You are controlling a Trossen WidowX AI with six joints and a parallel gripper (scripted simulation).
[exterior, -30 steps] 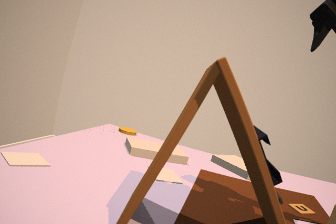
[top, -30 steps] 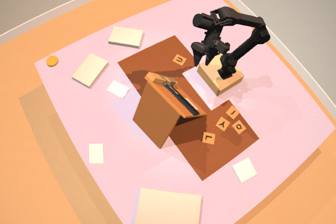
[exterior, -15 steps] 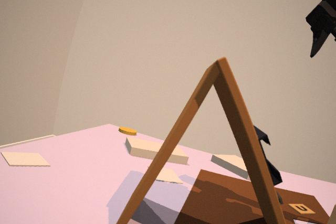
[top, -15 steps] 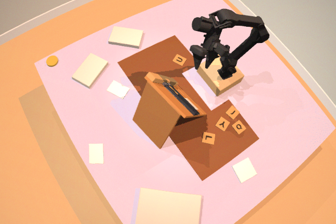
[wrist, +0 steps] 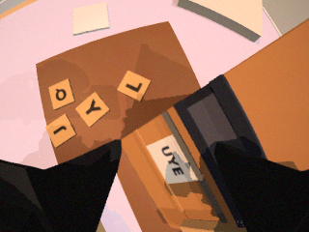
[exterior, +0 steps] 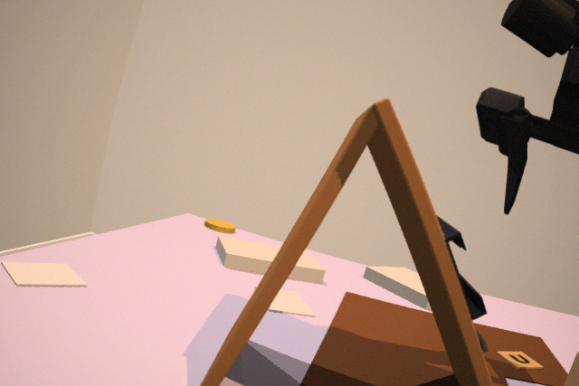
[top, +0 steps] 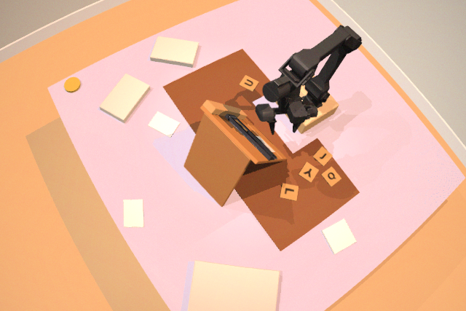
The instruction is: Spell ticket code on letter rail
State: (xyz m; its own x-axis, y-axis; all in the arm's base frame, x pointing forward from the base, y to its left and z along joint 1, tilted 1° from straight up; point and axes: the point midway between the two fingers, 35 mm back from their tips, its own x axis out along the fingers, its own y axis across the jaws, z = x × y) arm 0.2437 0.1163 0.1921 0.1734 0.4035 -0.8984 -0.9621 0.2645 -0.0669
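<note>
The y tile lies 11 cm behind my gripper tip, 10 cm to the left of it and 22 cm below it. From my gripper tip the other things lie so: brown mat: 5 cm behind, 11 cm to the right, 22 cm below; then white ticket: 2 cm ahead, 4 cm to the right, 13 cm below; then letter tile: 10 cm ahead, 10 cm to the right, 5 cm below.
</note>
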